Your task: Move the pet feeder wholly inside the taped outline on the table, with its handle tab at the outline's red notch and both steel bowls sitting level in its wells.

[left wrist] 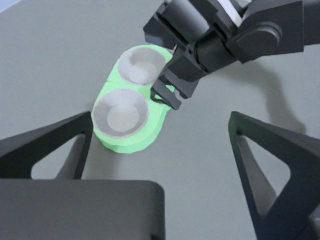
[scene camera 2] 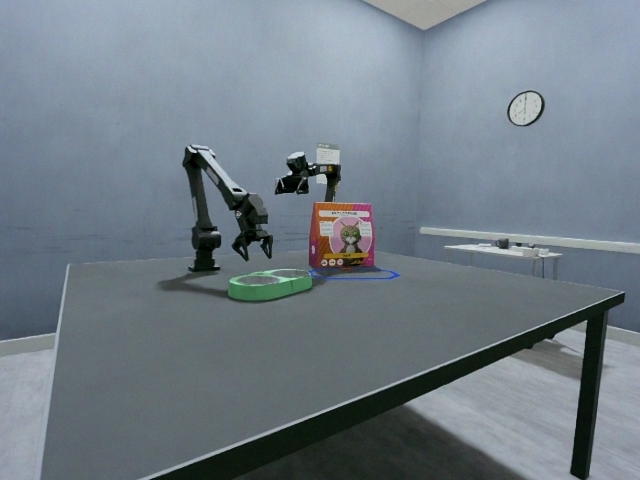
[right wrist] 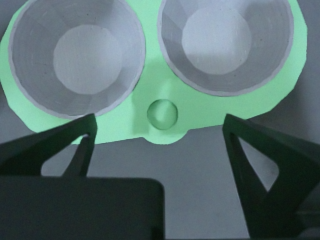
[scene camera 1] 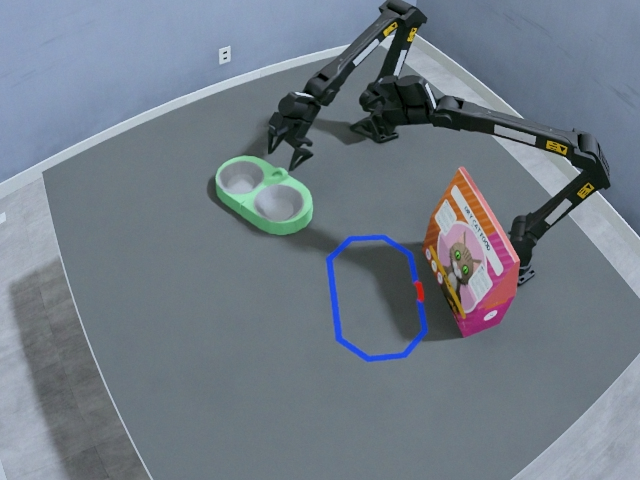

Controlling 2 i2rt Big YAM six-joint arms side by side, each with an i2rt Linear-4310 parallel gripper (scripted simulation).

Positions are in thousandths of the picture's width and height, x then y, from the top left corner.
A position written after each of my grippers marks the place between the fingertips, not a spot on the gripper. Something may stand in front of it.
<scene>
my right gripper: left wrist 505,348; scene camera 2 405,541; right wrist 502,502; scene camera 1 437,339
green pet feeder: left wrist 439,585; scene camera 2 448,597; right wrist 508,452; scene camera 1 380,426
</scene>
